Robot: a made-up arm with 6 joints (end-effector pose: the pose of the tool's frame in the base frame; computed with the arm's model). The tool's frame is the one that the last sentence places.
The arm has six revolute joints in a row. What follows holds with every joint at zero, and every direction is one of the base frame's. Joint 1 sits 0.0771 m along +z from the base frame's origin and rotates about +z. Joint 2 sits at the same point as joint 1 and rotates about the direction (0.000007, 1, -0.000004). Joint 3 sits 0.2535 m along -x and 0.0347 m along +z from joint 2 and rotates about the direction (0.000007, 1, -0.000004). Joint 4 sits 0.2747 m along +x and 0.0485 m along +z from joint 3 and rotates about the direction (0.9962, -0.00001, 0.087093). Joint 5 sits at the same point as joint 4 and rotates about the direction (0.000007, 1, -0.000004). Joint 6 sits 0.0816 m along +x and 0.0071 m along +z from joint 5 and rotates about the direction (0.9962, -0.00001, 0.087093). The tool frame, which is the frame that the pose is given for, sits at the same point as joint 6; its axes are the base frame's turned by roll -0.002, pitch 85.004 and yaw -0.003 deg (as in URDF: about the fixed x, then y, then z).
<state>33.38 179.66 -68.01 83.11 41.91 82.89</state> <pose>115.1 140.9 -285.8 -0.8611 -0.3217 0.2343 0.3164</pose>
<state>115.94 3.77 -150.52 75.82 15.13 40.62</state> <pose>232.5 -525.4 280.5 0.1117 0.4805 -0.8072 0.3240</pose>
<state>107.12 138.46 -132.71 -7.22 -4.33 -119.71</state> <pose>-169.3 547.1 245.0 -0.6086 -0.3142 -0.1220 0.7183</pose>
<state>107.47 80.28 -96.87 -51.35 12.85 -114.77</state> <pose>-82.2 308.8 476.5 -0.4747 -0.3999 -0.4261 0.6582</pose>
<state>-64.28 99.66 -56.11 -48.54 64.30 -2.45</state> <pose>83.2 -300.2 106.7 -0.2779 -0.8895 0.2346 0.2767</pose>
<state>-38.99 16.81 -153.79 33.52 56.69 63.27</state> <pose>-339.0 323.1 408.2 -0.1164 0.2071 0.3656 0.9000</pose>
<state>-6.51 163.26 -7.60 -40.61 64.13 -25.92</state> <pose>-41.3 -43.6 -9.2 0.4152 -0.3699 -0.2220 0.8010</pose>
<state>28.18 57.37 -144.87 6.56 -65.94 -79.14</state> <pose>-189.5 -111.2 616.0 0.4701 -0.3085 -0.3112 0.7662</pose>
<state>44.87 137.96 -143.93 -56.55 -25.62 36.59</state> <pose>367.9 407.9 331.1 -0.4025 0.3677 0.2939 0.7851</pose>
